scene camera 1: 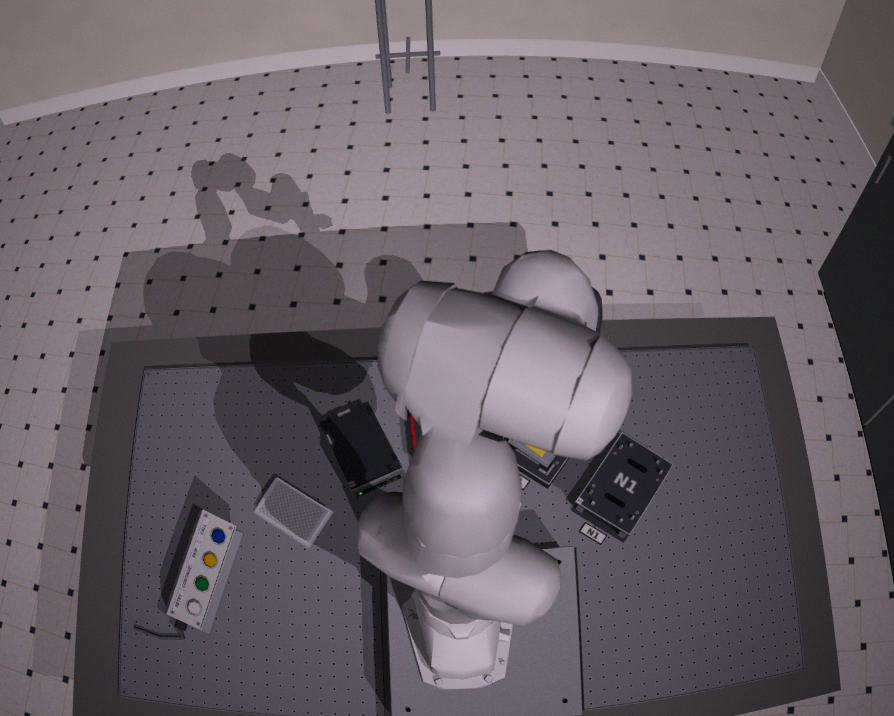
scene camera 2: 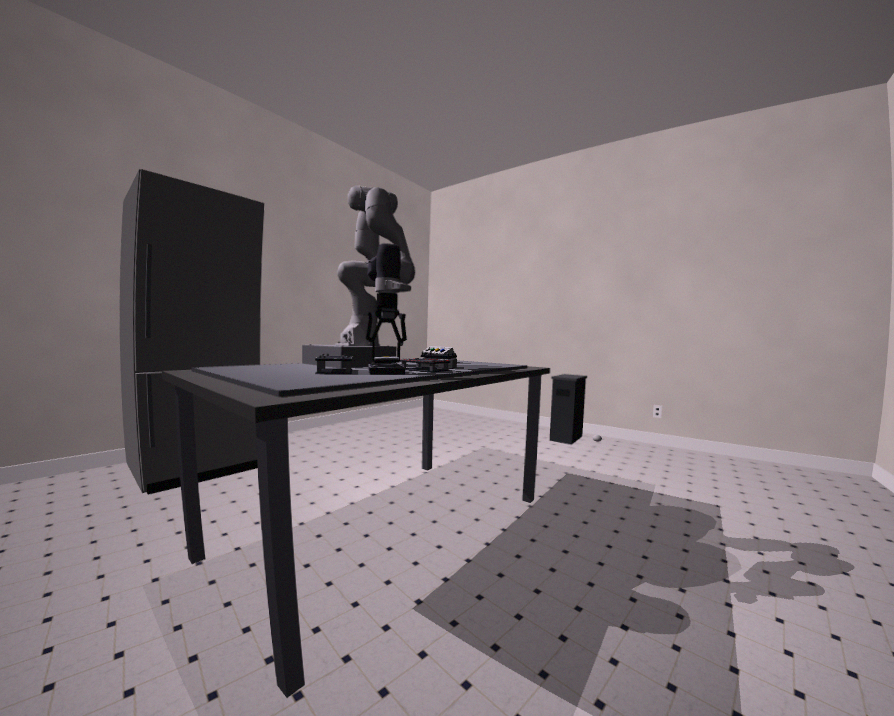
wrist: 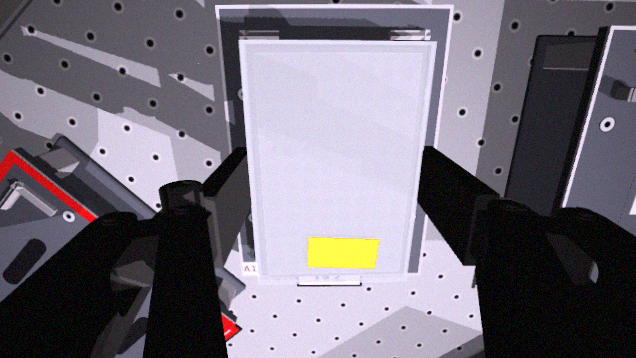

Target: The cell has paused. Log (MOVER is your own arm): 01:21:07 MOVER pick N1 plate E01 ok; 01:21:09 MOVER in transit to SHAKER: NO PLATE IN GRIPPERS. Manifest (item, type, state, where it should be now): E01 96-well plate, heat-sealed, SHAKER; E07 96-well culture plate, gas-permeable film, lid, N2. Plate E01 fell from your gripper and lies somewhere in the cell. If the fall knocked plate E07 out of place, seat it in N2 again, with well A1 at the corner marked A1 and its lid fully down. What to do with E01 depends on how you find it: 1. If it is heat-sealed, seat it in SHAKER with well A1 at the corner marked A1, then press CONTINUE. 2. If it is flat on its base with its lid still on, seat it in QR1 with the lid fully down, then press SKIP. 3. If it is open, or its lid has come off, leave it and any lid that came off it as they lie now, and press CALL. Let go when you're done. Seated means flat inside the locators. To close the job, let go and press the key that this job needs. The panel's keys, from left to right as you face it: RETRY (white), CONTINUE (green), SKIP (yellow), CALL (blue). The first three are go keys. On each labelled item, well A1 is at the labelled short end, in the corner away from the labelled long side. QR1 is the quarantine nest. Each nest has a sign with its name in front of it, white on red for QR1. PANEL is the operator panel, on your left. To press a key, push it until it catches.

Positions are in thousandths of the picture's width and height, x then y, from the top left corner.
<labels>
96-well plate: scene camera 1 333, 720; not seen in the wrist view (out of frame)
</labels>
